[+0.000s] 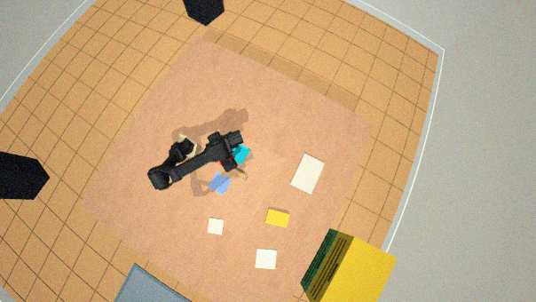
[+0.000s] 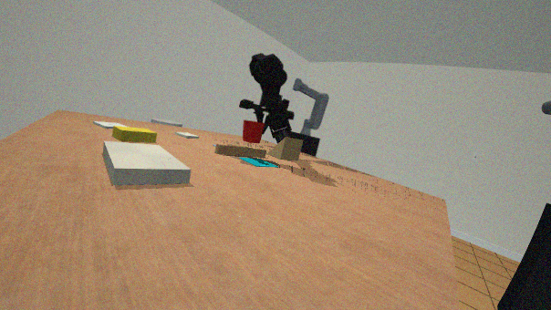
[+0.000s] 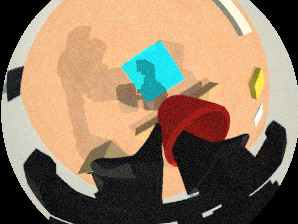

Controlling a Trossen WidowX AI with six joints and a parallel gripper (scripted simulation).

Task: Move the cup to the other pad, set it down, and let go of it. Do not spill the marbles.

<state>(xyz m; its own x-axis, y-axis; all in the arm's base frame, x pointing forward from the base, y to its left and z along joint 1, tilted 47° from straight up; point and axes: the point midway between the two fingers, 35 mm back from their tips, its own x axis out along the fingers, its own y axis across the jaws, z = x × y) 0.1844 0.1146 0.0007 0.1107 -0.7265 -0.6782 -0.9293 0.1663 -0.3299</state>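
My gripper tip is 100 mm above the cyan pad, 60 mm to the right of it and 30 mm short of it. The rest, counted from my gripper tip: blue pad: 120 mm to the right, 100 mm below, 50 mm ahead; then wooden bar: 80 mm below, 40 mm ahead, 30 mm to the right; then red cup: 30 mm ahead, 10 mm to the right.
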